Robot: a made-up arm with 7 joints.
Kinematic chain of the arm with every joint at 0, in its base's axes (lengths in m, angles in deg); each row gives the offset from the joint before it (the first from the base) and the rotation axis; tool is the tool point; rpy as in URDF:
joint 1: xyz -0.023 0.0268 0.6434 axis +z
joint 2: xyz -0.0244 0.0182 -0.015 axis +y
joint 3: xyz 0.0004 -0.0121 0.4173 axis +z
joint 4: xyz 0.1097 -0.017 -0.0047 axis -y
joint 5: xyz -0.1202 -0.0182 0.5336 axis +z
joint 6: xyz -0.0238 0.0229 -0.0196 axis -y
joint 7: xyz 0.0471 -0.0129 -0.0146 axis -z
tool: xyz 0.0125 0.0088 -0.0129 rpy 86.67 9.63 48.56
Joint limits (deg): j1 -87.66..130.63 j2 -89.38..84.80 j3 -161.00..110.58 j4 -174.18..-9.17 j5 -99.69..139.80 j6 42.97..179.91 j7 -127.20..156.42
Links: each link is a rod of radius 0.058 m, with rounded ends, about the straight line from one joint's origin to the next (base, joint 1, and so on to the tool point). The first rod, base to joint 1, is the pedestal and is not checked.
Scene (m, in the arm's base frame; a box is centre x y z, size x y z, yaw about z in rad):
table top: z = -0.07
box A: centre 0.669 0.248 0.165 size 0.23 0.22 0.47 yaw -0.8
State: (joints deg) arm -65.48 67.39 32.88 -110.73 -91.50 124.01 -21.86
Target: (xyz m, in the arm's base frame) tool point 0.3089 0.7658 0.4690
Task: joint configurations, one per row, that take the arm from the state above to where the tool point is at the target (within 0.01 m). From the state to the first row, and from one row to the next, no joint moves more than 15 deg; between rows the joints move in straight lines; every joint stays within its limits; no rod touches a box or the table.
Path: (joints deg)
1: -62.61 53.07 33.51 -105.79 -78.40 120.35 -33.96
2: -59.73 38.74 34.13 -100.84 -65.30 116.69 -46.05
3: -56.86 24.42 34.76 -95.90 -52.20 113.02 -58.15
4: -42.77 34.88 41.15 -95.54 -59.38 115.40 -50.22
5: -28.69 45.34 47.54 -95.19 -66.56 117.77 -42.29
6: -14.60 55.80 53.93 -94.83 -73.74 120.15 -34.36
7: -0.51 66.26 60.32 -94.48 -80.92 122.52 -26.43
8: 13.57 76.73 66.71 -94.12 -88.10 124.89 -18.50

